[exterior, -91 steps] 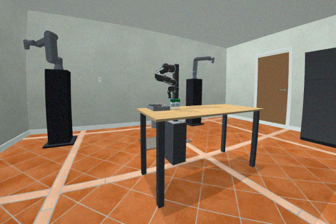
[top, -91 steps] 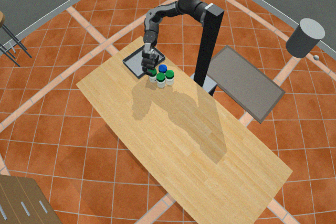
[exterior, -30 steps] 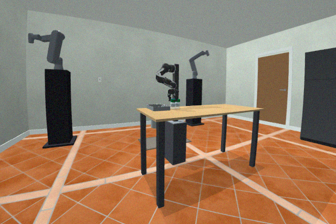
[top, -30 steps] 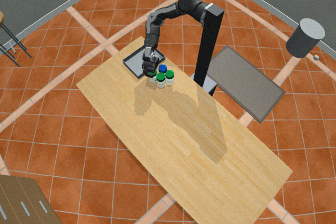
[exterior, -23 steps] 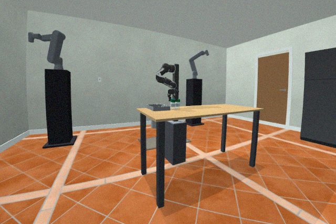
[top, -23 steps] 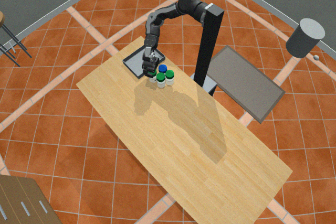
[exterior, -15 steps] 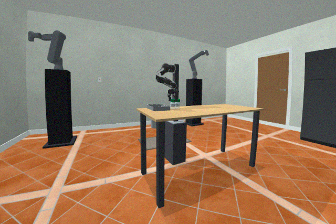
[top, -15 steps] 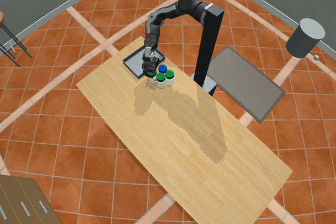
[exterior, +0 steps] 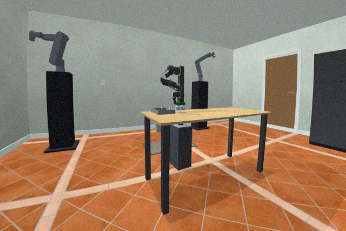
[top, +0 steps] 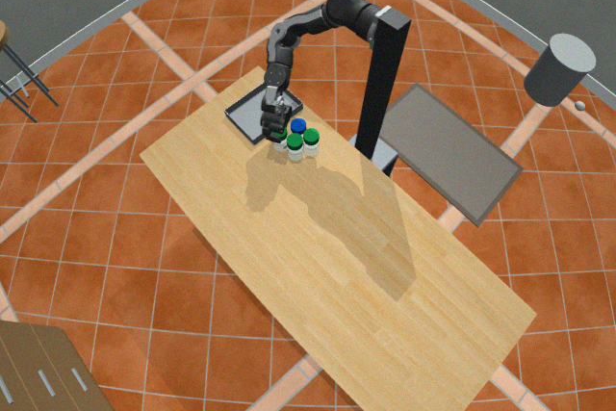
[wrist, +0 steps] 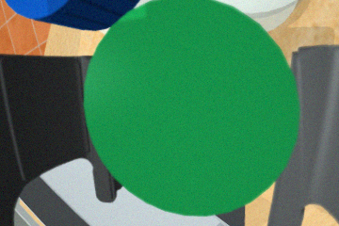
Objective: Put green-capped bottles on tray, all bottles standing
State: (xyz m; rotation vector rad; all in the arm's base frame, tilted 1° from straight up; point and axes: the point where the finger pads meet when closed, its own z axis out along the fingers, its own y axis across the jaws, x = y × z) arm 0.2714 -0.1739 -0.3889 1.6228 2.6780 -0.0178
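The blue-capped bottle is 70 mm behind my hand, 50 mm below it and 40 mm to the left of it. Also, from my hand: tray: 140 mm to the right, 80 mm below, 60 mm behind.
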